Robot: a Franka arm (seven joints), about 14 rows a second.
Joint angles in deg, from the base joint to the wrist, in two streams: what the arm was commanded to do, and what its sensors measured. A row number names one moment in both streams.
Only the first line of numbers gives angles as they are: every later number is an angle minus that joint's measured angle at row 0.
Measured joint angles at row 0:
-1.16, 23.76, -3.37, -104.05, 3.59, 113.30, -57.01
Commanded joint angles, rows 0 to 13:
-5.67, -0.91, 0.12, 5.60, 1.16, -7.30, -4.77
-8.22, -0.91, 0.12, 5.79, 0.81, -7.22, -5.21
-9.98, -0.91, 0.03, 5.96, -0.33, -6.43, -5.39
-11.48, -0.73, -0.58, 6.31, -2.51, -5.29, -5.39
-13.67, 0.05, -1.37, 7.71, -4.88, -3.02, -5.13
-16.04, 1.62, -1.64, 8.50, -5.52, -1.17, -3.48
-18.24, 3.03, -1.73, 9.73, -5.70, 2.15, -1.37
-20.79, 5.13, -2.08, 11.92, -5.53, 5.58, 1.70
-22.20, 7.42, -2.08, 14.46, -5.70, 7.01, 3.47
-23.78, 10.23, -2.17, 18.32, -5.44, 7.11, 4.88
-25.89, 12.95, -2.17, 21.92, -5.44, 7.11, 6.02
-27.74, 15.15, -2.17, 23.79, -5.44, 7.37, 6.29
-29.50, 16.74, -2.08, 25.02, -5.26, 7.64, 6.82
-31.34, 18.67, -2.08, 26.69, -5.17, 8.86, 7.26
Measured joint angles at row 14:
-27.92, 13.31, -2.88, 20.35, -4.79, 8.29, 5.18
